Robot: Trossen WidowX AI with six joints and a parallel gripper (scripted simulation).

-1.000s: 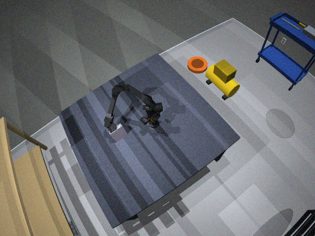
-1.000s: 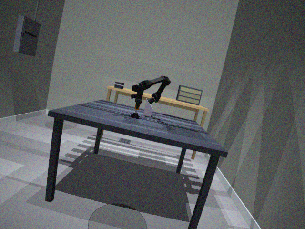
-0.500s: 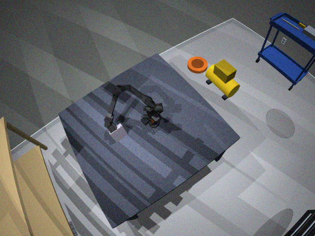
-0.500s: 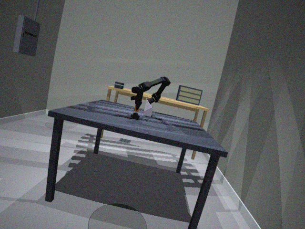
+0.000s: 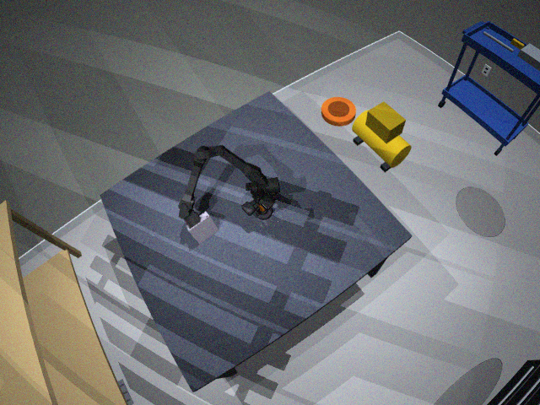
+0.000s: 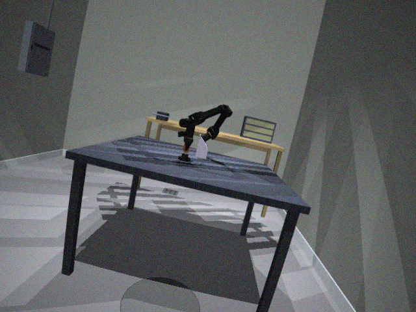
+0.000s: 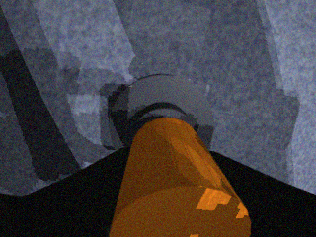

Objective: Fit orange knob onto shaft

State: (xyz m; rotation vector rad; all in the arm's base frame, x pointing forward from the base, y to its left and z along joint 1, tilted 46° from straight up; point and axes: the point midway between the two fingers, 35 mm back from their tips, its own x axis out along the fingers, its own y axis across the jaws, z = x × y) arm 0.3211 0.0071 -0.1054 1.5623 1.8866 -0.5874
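The round dark pedestal is 40 mm below my gripper tip. Also, from my gripper tip: orange knob: 30 mm above.
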